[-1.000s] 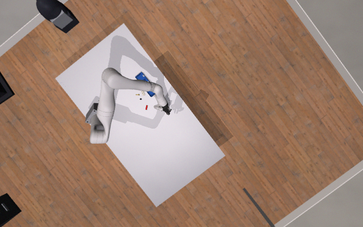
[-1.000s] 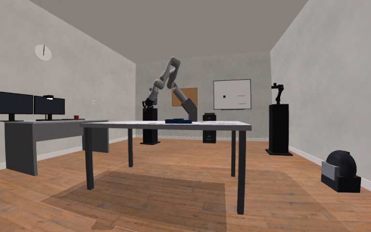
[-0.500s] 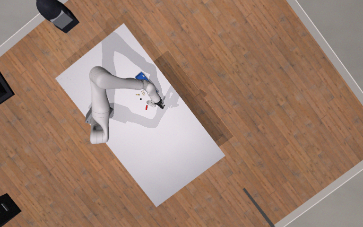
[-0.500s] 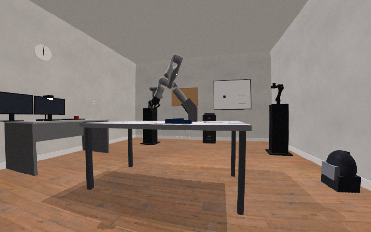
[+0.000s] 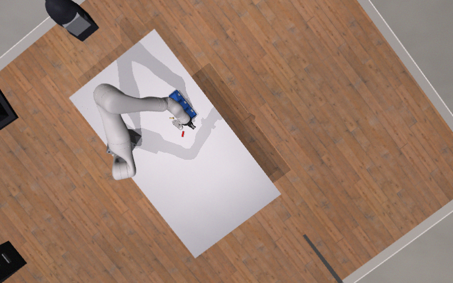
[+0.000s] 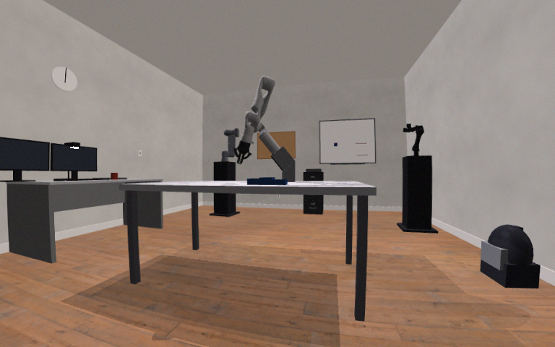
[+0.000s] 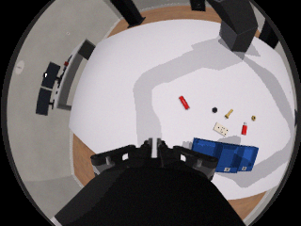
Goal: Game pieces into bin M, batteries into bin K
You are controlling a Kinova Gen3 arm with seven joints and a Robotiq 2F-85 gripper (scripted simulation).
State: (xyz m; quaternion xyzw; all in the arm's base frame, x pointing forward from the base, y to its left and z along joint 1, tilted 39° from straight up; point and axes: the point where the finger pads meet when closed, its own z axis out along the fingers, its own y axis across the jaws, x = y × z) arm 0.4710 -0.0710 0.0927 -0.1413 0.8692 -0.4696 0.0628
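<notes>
Right now the bin is 210 mm to the left of my hand, 130 mm below it and 10 mm ahead of it. Also, from my hand: red cylinder (150 mm below, 120 mm behind, 10 mm to the left); then white tile (160 mm to the left, 150 mm below, 70 mm behind); then black piece (150 mm below, 120 mm to the left, 120 mm behind).
</notes>
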